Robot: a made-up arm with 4 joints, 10 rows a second.
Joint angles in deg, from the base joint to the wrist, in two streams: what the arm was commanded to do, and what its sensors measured. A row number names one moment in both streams.
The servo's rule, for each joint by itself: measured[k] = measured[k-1] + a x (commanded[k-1-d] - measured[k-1]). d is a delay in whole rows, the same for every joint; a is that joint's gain. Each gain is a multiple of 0.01, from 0.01 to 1. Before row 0 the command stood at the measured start. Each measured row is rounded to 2 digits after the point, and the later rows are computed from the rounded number. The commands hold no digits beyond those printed.
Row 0, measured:
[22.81 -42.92 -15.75 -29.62]
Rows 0 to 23, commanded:
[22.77 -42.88 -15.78 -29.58]
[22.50 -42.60 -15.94 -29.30]
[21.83 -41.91 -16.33 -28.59]
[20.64 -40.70 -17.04 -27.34]
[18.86 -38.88 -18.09 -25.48]
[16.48 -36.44 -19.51 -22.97]
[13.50 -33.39 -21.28 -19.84]
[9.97 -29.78 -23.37 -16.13]
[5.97 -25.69 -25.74 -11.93]
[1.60 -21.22 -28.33 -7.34]
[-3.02 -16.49 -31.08 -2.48]
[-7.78 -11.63 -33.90 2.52]
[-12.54 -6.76 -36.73 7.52]
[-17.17 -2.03 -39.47 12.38]
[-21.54 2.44 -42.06 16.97]
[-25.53 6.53 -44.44 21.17]
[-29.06 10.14 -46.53 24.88]
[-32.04 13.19 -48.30 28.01]
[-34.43 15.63 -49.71 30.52]
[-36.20 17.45 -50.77 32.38]
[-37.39 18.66 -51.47 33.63]
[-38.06 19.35 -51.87 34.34]
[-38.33 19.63 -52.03 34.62]
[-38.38 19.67 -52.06 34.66]
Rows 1 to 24, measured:
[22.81 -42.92 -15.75 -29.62]
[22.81 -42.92 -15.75 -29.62]
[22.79 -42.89 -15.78 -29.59]
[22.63 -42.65 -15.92 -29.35]
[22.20 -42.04 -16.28 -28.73]
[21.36 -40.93 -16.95 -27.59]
[20.01 -39.23 -17.95 -25.86]
[18.10 -36.91 -19.32 -23.49]
[15.62 -33.99 -21.04 -20.50]
[12.57 -30.50 -23.09 -16.92]
[9.01 -26.51 -25.42 -12.83]
[5.01 -22.12 -27.98 -8.33]
[0.67 -17.45 -30.71 -3.53]
[-3.89 -12.62 -33.52 1.43]
[-8.56 -7.76 -36.34 6.42]
[-13.21 -3.00 -39.09 11.31]
[-17.71 1.52 -41.70 15.95]
[-21.93 5.68 -44.11 20.23]
[-25.78 9.38 -46.24 24.04]
[-29.16 12.54 -48.05 27.30]
[-32.01 15.10 -49.51 29.94]
[-34.27 17.05 -50.62 31.94]
[-35.95 18.39 -51.37 33.33]
[-37.09 19.19 -51.81 34.16]
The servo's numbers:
d 2
a 0.54 0.83 0.88 0.82

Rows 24 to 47, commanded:
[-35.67 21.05 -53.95 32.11]
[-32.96 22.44 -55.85 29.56]
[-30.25 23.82 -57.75 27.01]
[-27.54 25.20 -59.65 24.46]
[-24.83 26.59 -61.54 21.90]
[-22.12 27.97 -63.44 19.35]
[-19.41 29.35 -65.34 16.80]
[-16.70 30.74 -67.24 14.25]
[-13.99 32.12 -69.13 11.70]
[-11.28 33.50 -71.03 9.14]
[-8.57 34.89 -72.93 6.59]
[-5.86 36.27 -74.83 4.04]
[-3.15 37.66 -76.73 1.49]
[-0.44 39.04 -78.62 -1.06]
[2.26 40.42 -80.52 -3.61]
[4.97 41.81 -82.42 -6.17]
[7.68 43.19 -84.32 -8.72]
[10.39 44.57 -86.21 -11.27]
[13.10 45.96 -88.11 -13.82]
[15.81 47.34 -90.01 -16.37]
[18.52 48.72 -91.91 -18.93]
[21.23 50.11 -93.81 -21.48]
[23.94 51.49 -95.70 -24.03]
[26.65 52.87 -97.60 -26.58]
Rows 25 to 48, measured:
[-37.76 19.56 -52.00 34.54]
[-38.09 19.65 -52.05 34.64]
[-36.78 20.81 -53.72 32.57]
[-34.72 22.16 -55.59 30.10]
[-32.31 23.54 -57.49 27.57]
[-29.73 24.92 -59.39 25.02]
[-27.08 26.31 -61.28 22.46]
[-24.40 27.69 -63.18 19.91]
[-21.71 29.07 -65.08 17.36]
[-19.00 30.46 -66.98 14.81]
[-16.29 31.84 -68.87 12.26]
[-13.58 33.22 -70.77 9.70]
[-10.87 34.61 -72.67 7.15]
[-8.16 35.99 -74.57 4.60]
[-5.45 37.38 -76.47 2.05]
[-2.74 38.76 -78.36 -0.50]
[-0.04 40.14 -80.26 -3.05]
[2.67 41.53 -82.16 -5.61]
[5.38 42.91 -84.06 -8.16]
[8.09 44.29 -85.95 -10.71]
[10.80 45.68 -87.85 -13.26]
[13.51 47.06 -89.75 -15.81]
[16.22 48.44 -91.65 -18.37]
[18.93 49.83 -93.55 -20.92]

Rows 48 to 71, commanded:
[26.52 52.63 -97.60 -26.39]
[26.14 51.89 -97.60 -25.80]
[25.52 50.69 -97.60 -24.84]
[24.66 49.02 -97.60 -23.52]
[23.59 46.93 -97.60 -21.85]
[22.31 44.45 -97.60 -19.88]
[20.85 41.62 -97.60 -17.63]
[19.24 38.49 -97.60 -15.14]
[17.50 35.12 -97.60 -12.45]
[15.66 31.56 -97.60 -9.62]
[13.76 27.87 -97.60 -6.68]
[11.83 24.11 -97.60 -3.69]
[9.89 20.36 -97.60 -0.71]
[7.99 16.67 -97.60 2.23]
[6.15 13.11 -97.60 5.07]
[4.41 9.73 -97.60 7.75]
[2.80 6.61 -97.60 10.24]
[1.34 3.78 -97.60 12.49]
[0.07 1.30 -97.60 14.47]
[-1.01 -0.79 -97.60 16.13]
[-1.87 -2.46 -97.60 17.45]
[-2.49 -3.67 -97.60 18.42]
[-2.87 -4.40 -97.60 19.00]
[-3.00 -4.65 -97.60 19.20]
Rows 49 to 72, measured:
[21.64 51.21 -95.44 -23.47]
[24.35 52.59 -97.34 -26.02]
[25.52 52.62 -97.57 -26.32]
[25.85 52.01 -97.60 -25.89]
[25.67 50.91 -97.60 -25.03]
[25.12 49.34 -97.60 -23.79]
[24.29 47.34 -97.60 -22.20]
[23.22 44.94 -97.60 -20.30]
[21.94 42.18 -97.60 -18.11]
[20.48 39.12 -97.60 -15.67]
[18.87 35.80 -97.60 -13.03]
[17.14 32.28 -97.60 -10.23]
[15.31 28.62 -97.60 -7.32]
[13.43 24.88 -97.60 -4.34]
[11.52 21.13 -97.60 -1.36]
[9.61 17.43 -97.60 1.58]
[7.74 13.84 -97.60 4.44]
[5.94 10.43 -97.60 7.15]
[4.24 7.26 -97.60 9.68]
[2.67 4.37 -97.60 11.98]
[1.27 1.82 -97.60 14.02]
[0.04 -0.35 -97.60 15.75]
[-0.99 -2.10 -97.60 17.14]
[-1.80 -3.40 -97.60 18.19]

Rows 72 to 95, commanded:
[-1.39 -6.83 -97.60 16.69]
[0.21 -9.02 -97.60 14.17]
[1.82 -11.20 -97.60 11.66]
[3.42 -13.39 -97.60 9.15]
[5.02 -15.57 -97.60 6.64]
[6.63 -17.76 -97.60 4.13]
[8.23 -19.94 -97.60 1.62]
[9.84 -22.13 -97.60 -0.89]
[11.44 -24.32 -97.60 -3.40]
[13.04 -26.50 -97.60 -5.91]
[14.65 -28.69 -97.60 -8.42]
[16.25 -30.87 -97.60 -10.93]
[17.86 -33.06 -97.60 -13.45]
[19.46 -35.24 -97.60 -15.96]
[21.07 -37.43 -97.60 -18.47]
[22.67 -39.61 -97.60 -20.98]
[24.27 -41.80 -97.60 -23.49]
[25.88 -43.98 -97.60 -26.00]
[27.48 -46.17 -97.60 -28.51]
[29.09 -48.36 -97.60 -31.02]
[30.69 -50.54 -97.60 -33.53]
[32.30 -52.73 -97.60 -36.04]
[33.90 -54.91 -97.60 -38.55]
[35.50 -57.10 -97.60 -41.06]
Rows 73 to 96, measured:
[-2.38 -4.23 -97.60 18.85]
[-2.71 -4.58 -97.60 19.14]
[-2.00 -6.45 -97.60 17.13]
[-0.81 -8.58 -97.60 14.70]
[0.61 -10.75 -97.60 12.21]
[2.13 -12.94 -97.60 9.70]
[3.69 -15.12 -97.60 7.19]
[5.28 -17.31 -97.60 4.68]
[6.87 -19.49 -97.60 2.17]
[8.47 -21.68 -97.60 -0.34]
[10.07 -23.87 -97.60 -2.85]
[11.67 -26.05 -97.60 -5.36]
[13.28 -28.24 -97.60 -7.87]
[14.88 -30.42 -97.60 -10.38]
[16.49 -32.61 -97.60 -12.90]
[18.09 -34.79 -97.60 -15.41]
[19.70 -36.98 -97.60 -17.92]
[21.30 -39.16 -97.60 -20.43]
[22.90 -41.35 -97.60 -22.94]
[24.51 -43.53 -97.60 -25.45]
[26.11 -45.72 -97.60 -27.96]
[27.72 -47.91 -97.60 -30.47]
[29.32 -50.09 -97.60 -32.98]
[30.93 -52.28 -97.60 -35.49]

